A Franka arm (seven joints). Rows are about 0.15 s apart.
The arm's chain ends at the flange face. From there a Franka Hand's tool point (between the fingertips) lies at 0.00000 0.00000 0.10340 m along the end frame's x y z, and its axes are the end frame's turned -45 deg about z.
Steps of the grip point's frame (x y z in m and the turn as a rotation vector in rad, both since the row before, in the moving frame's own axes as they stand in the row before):
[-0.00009, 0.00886, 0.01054, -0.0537, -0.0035, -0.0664]
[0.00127, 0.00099, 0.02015, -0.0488, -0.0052, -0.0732]
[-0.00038, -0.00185, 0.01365, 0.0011, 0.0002, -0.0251]
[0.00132, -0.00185, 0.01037, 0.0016, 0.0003, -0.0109]
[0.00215, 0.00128, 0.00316, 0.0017, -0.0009, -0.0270]
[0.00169, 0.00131, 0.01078, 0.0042, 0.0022, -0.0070]
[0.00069, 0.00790, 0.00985, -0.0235, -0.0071, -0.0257]
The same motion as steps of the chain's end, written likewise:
[0.00240, 0.00227, 0.01069, -0.0404, 0.0355, -0.0664]
[-0.00173, -0.00402, 0.02027, -0.0382, 0.0308, -0.0732]
[-0.00151, -0.00095, 0.01365, 0.0009, -0.0006, -0.0251]
[-0.00028, -0.00210, 0.01037, 0.0013, -0.0009, -0.0109]
[0.00262, -0.00056, 0.00316, 0.0006, -0.0018, -0.0270]
[0.00227, 0.00020, 0.01078, 0.0045, -0.0014, -0.0070]
[0.00485, 0.00288, 0.00988, -0.0216, 0.0116, -0.0257]

